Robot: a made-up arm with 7 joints. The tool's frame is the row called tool.
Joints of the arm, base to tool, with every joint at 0 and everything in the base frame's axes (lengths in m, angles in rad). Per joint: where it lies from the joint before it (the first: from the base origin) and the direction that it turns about. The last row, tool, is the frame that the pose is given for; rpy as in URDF.
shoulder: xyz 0.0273 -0.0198 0.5 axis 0 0.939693 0.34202
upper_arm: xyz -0.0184 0.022 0.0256 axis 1 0 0
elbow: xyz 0.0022 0.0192 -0.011 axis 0 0 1
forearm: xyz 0.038 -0.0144 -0.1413 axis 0 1 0
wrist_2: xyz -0.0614 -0.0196 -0.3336 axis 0 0 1
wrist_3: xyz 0.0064 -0.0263 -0.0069 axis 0 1 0
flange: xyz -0.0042 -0.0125 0.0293 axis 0 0 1
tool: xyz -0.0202 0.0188 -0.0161 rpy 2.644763 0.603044 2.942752
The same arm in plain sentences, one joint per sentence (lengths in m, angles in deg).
The arm has seven revolute joints in a row. What follows holds with every joint at zero, and every direction is one of the base frame's. The first joint is mounted 0.0273 m along +x and 0.0198 m along -y and 0.5 m along +z from the base frame's origin and rotates about the direction (0, 0.9397, 0.342). The second joint is mounted 0.0184 m along -x and 0.022 m along +y and 0.0256 m along +z from the first joint and rotates about +x. The third joint is mounted 0.0022 m along +x and 0.0192 m along +y and 0.011 m along -z from the second joint and rotates about +z. The fourth joint is mounted 0.038 m along +x and 0.0144 m along -y and 0.1413 m along -z from the third joint and rotates about +y. The fifth joint is mounted 0.0614 m along -x and 0.0196 m along -y and 0.3336 m along -z from the fourth joint and rotates about +z. The sixth joint is mounted 0.0064 m along +x and 0.0263 m along -y and 0.0069 m along -z from the fifth joint and rotates about +y. The seventh joint is mounted 0.0042 m along -x and 0.0125 m along -y and 0.0293 m along +z from the sixth joint and rotates about +z. The tool frame, which is the frame that the pose is given for, is mounted 0.0202 m along -x and 0.0188 m along +y and 0.0161 m along -z from the seventh joint; its axes are the base frame's turned by roll 151.53, pitch 34.55 and yaw 168.61 deg (as in URDF: about the fixed x, then y, then z).
